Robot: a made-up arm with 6 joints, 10 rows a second.
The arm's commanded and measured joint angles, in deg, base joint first. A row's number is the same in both.
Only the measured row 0 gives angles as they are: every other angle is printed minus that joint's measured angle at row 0.
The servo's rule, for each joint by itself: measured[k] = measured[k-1] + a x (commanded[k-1-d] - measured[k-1]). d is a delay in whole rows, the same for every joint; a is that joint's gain. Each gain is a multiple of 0.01, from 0.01 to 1. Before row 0 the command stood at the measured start. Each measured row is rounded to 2 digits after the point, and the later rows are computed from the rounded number. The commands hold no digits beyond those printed.
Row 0, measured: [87.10 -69.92 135.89 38.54 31.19 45.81]
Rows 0 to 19, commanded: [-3.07 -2.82 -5.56 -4.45 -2.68 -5.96]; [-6.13 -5.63 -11.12 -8.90 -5.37 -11.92]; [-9.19 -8.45 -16.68 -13.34 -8.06 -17.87]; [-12.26 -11.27 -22.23 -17.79 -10.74 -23.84]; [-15.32 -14.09 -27.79 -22.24 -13.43 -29.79]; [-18.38 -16.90 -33.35 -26.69 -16.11 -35.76]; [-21.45 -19.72 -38.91 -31.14 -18.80 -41.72]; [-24.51 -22.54 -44.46 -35.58 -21.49 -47.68]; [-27.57 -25.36 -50.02 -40.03 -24.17 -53.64]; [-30.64 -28.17 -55.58 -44.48 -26.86 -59.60]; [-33.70 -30.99 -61.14 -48.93 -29.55 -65.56]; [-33.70 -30.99 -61.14 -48.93 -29.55 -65.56]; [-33.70 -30.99 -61.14 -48.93 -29.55 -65.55]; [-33.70 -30.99 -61.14 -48.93 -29.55 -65.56]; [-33.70 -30.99 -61.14 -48.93 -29.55 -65.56]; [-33.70 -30.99 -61.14 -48.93 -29.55 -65.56]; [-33.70 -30.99 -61.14 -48.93 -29.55 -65.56]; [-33.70 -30.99 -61.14 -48.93 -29.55 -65.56]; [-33.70 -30.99 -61.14 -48.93 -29.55 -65.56]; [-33.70 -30.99 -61.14 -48.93 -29.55 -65.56]
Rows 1 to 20, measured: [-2.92 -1.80 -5.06 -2.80 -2.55 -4.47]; [-5.97 -4.25 -10.57 -6.64 -5.23 -10.06]; [-9.03 -6.94 -16.13 -10.86 -7.92 -15.92]; [-12.10 -9.71 -21.68 -15.23 -10.60 -21.86]; [-15.16 -12.51 -27.24 -19.65 -13.29 -27.81]; [-18.22 -15.32 -32.80 -24.09 -15.97 -33.77]; [-21.29 -18.14 -38.36 -28.53 -18.66 -39.73]; [-24.35 -20.96 -43.91 -32.97 -21.35 -45.69]; [-27.41 -23.78 -49.47 -37.42 -24.03 -51.65]; [-30.48 -26.59 -55.03 -41.87 -26.72 -57.61]; [-33.54 -29.41 -60.59 -46.32 -29.41 -63.57]; [-33.69 -30.42 -61.09 -47.96 -29.54 -65.06]; [-33.70 -30.78 -61.14 -48.57 -29.55 -65.43]; [-33.70 -30.91 -61.14 -48.80 -29.55 -65.53]; [-33.70 -30.96 -61.14 -48.88 -29.55 -65.55]; [-33.70 -30.98 -61.14 -48.91 -29.55 -65.56]; [-33.70 -30.99 -61.14 -48.92 -29.55 -65.56]; [-33.70 -30.99 -61.14 -48.93 -29.55 -65.56]; [-33.70 -30.99 -61.14 -48.93 -29.55 -65.56]; [-33.70 -30.99 -61.14 -48.93 -29.55 -65.56]
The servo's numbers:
d 0
a 0.95 0.64 0.91 0.63 0.95 0.75

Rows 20 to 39, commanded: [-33.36 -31.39 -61.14 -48.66 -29.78 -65.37]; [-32.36 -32.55 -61.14 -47.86 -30.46 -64.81]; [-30.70 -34.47 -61.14 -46.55 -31.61 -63.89]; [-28.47 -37.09 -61.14 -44.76 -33.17 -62.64]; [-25.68 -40.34 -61.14 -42.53 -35.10 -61.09]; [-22.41 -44.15 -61.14 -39.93 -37.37 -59.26]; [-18.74 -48.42 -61.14 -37.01 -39.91 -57.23]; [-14.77 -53.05 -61.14 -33.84 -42.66 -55.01]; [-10.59 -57.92 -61.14 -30.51 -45.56 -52.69]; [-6.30 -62.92 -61.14 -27.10 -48.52 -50.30]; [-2.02 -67.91 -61.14 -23.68 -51.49 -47.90]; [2.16 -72.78 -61.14 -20.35 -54.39 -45.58]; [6.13 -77.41 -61.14 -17.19 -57.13 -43.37]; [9.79 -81.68 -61.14 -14.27 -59.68 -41.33]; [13.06 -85.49 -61.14 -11.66 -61.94 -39.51]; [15.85 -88.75 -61.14 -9.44 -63.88 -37.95]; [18.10 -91.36 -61.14 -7.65 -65.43 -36.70]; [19.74 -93.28 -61.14 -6.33 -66.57 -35.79]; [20.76 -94.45 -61.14 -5.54 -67.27 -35.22]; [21.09 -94.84 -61.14 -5.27 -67.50 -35.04]
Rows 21 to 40, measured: [-33.38 -31.25 -61.14 -48.76 -29.77 -65.42]; [-32.41 -32.08 -61.14 -48.19 -30.43 -64.96]; [-30.79 -33.61 -61.14 -47.16 -31.55 -64.16]; [-28.59 -35.84 -61.14 -45.65 -33.09 -63.02]; [-25.83 -38.72 -61.14 -43.68 -35.00 -61.57]; [-22.58 -42.20 -61.14 -41.32 -37.25 -59.84]; [-18.93 -46.18 -61.14 -38.60 -39.78 -57.88]; [-14.98 -50.58 -61.14 -35.60 -42.52 -55.73]; [-10.81 -55.28 -61.14 -32.39 -45.41 -53.45]; [-6.53 -60.17 -61.14 -29.06 -48.36 -51.09]; [-2.25 -65.12 -61.14 -25.67 -51.33 -48.70]; [1.94 -70.02 -61.14 -22.32 -54.24 -46.36]; [5.92 -74.75 -61.14 -19.09 -56.99 -44.12]; [9.60 -79.19 -61.14 -16.05 -59.55 -42.03]; [12.89 -83.22 -61.14 -13.28 -61.82 -40.14]; [15.70 -86.76 -61.14 -10.86 -63.78 -38.50]; [17.98 -89.70 -61.14 -8.84 -65.35 -37.15]; [19.65 -91.99 -61.14 -7.26 -66.51 -36.13]; [20.70 -93.56 -61.14 -6.18 -67.23 -35.45]; [21.07 -94.38 -61.14 -5.61 -67.49 -35.14]
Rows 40 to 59, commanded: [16.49 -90.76 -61.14 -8.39 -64.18 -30.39]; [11.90 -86.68 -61.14 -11.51 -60.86 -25.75]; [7.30 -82.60 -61.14 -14.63 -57.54 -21.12]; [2.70 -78.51 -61.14 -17.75 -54.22 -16.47]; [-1.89 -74.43 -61.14 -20.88 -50.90 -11.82]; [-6.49 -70.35 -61.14 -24.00 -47.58 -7.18]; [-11.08 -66.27 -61.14 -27.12 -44.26 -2.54]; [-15.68 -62.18 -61.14 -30.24 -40.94 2.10]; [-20.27 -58.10 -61.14 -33.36 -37.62 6.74]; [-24.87 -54.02 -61.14 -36.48 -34.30 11.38]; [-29.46 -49.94 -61.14 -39.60 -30.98 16.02]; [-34.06 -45.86 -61.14 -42.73 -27.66 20.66]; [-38.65 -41.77 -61.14 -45.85 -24.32 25.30]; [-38.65 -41.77 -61.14 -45.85 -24.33 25.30]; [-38.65 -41.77 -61.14 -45.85 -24.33 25.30]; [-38.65 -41.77 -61.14 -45.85 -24.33 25.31]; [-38.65 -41.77 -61.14 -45.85 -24.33 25.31]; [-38.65 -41.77 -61.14 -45.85 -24.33 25.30]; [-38.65 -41.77 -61.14 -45.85 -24.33 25.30]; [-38.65 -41.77 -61.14 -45.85 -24.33 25.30]
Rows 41 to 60, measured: [16.72 -92.06 -61.14 -7.36 -64.35 -31.58]; [12.14 -88.62 -61.14 -9.97 -61.03 -27.21]; [7.54 -84.77 -61.14 -12.91 -57.71 -22.64]; [2.94 -80.76 -61.14 -15.96 -54.39 -18.01]; [-1.65 -76.71 -61.14 -19.06 -51.07 -13.37]; [-6.25 -72.64 -61.14 -22.17 -47.75 -8.73]; [-10.84 -68.56 -61.14 -25.29 -44.43 -4.09]; [-15.44 -64.48 -61.14 -28.41 -41.11 0.55]; [-20.03 -60.40 -61.14 -31.53 -37.79 5.19]; [-24.63 -56.32 -61.14 -34.65 -34.47 9.83]; [-29.22 -52.24 -61.14 -37.77 -31.15 14.47]; [-33.82 -48.16 -61.14 -40.89 -27.83 19.11]; [-38.41 -44.07 -61.14 -44.01 -24.50 23.75]; [-38.64 -42.60 -61.14 -45.17 -24.34 24.91]; [-38.65 -42.07 -61.14 -45.60 -24.33 25.20]; [-38.65 -41.88 -61.14 -45.76 -24.33 25.28]; [-38.65 -41.81 -61.14 -45.82 -24.33 25.30]; [-38.65 -41.78 -61.14 -45.84 -24.33 25.30]; [-38.65 -41.77 -61.14 -45.85 -24.33 25.30]; [-38.65 -41.77 -61.14 -45.85 -24.33 25.30]
